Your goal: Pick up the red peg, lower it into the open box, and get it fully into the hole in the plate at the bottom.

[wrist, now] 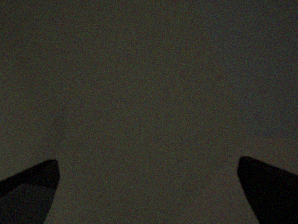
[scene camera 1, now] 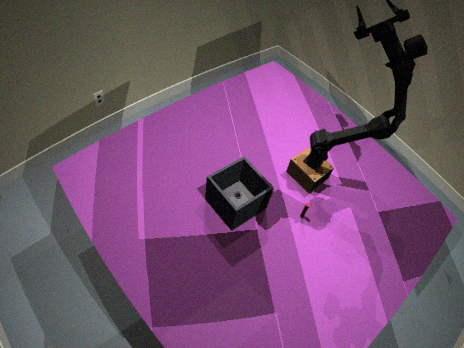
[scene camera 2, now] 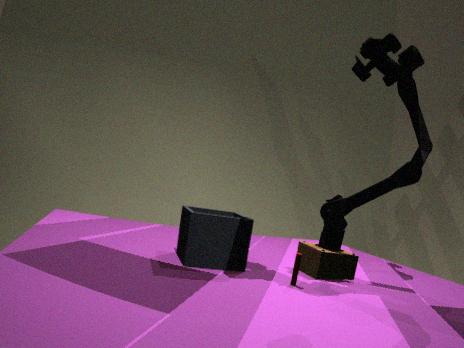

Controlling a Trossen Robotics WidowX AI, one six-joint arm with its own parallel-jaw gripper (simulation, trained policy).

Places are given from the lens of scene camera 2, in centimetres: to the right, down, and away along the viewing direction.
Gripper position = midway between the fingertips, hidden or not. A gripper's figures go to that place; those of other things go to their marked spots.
my gripper (scene camera 2: pixel 365 48): 45, -43, 113
dark box (scene camera 2: pixel 211 239): -5, 16, 90
